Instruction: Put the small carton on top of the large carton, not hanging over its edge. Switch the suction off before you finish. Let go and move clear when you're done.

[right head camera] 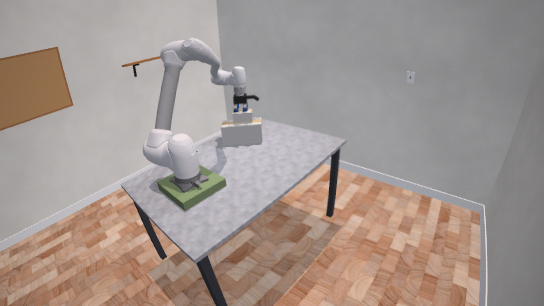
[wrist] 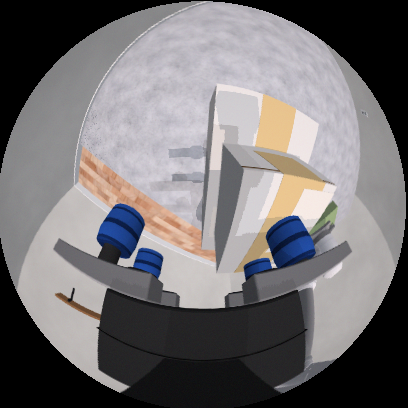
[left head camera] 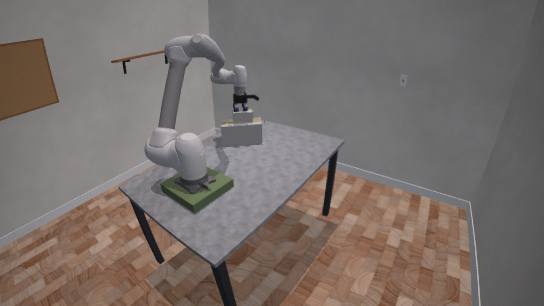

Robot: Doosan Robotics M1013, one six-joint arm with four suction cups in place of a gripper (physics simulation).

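Note:
The small carton, white-grey with a tan tape band, is upright over the top of the large carton. In the head views its sides lie inside the large carton's left and right ends. Its underside is hidden, so I cannot tell whether it rests or hovers slightly. The large carton stands on the table. My suction gripper is directly above, its blue cups at the small carton's top, holding it. In the wrist view the right cups overlap the carton; the left cups appear beside it.
The grey table carries the arm's green base block at its near left part. A wooden wall shelf is behind the arm. Walls stand behind the table.

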